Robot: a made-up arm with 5 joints. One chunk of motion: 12 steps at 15 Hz.
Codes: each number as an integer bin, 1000 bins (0 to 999) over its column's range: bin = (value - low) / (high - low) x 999, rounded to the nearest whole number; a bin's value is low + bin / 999 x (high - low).
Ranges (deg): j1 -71..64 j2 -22..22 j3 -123..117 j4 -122..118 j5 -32..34
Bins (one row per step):
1: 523 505 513 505 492
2: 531 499 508 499 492
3: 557 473 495 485 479
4: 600 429 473 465 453
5: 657 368 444 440 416
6: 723 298 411 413 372
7: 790 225 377 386 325
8: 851 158 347 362 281
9: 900 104 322 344 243
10: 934 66 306 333 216
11: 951 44 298 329 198
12: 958 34 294 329 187
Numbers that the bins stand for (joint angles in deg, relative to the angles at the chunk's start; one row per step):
1: -0.32 0.24 0.24 -0.68 0.50
2: 0.76 -0.02 -0.96 -2.12 0.50
3: 4.27 -1.17 -4.08 -5.48 -0.35
4: 10.08 -3.11 -9.37 -10.29 -2.07
5: 17.78 -5.79 -16.33 -16.29 -4.52
6: 26.70 -8.87 -24.26 -22.78 -7.42
7: 35.76 -12.09 -32.43 -29.27 -10.53
8: 44.00 -15.04 -39.64 -35.03 -13.44
9: 50.62 -17.42 -45.64 -39.36 -15.95
10: 55.22 -19.09 -49.49 -42.00 -17.73
11: 57.51 -20.06 -51.41 -42.96 -18.92
12: 58.46 -20.50 -52.37 -42.96 -19.65

